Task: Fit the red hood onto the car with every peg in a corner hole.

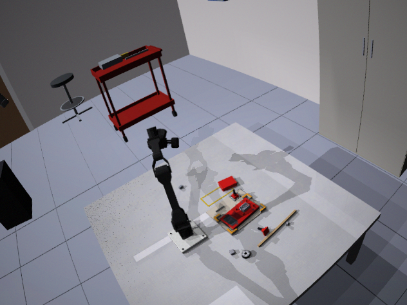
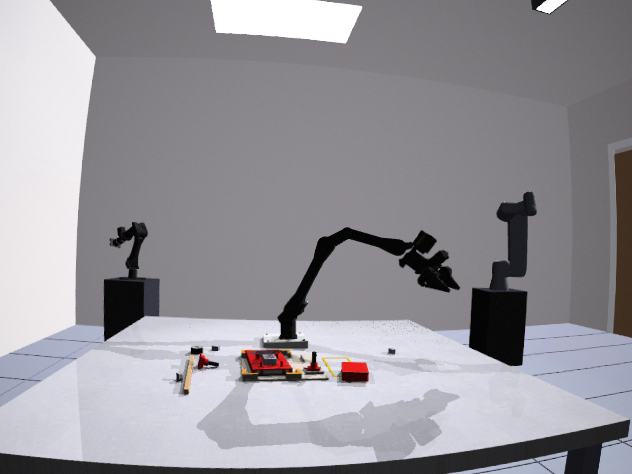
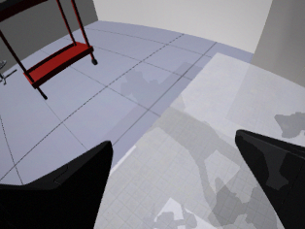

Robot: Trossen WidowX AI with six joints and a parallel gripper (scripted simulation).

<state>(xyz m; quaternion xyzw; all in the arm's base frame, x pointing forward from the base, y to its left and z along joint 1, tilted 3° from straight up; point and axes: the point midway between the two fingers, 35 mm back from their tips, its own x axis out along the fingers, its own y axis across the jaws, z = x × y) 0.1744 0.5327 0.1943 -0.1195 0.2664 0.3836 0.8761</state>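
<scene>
The red hood is 18 cm ahead of my gripper tip, 35 cm to the right of it and 21 cm below it. From my gripper tip the other things lie so: jig 12 cm ahead, 57 cm to the right, 21 cm below; then wooden stick 23 cm ahead, 80 cm to the right, 22 cm below.
</scene>
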